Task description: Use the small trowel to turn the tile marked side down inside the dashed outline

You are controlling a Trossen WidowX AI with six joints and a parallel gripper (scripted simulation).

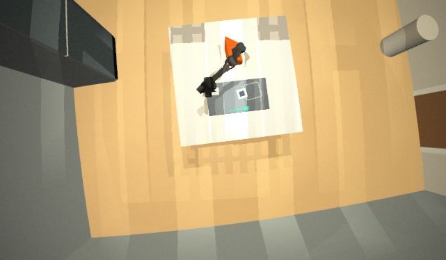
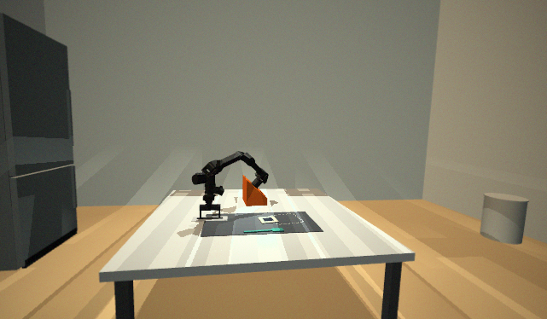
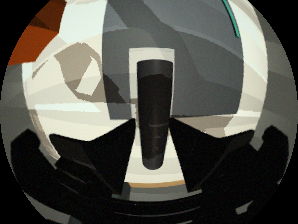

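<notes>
The dark mat is 28 cm to the left of my gripper tip, 12 cm ahead of it and 8 cm below it. Round my gripper tip: teal trowel: 29 cm to the left, 26 cm ahead, 6 cm below; tile: 33 cm to the left, 10 cm ahead, 6 cm below.
</notes>
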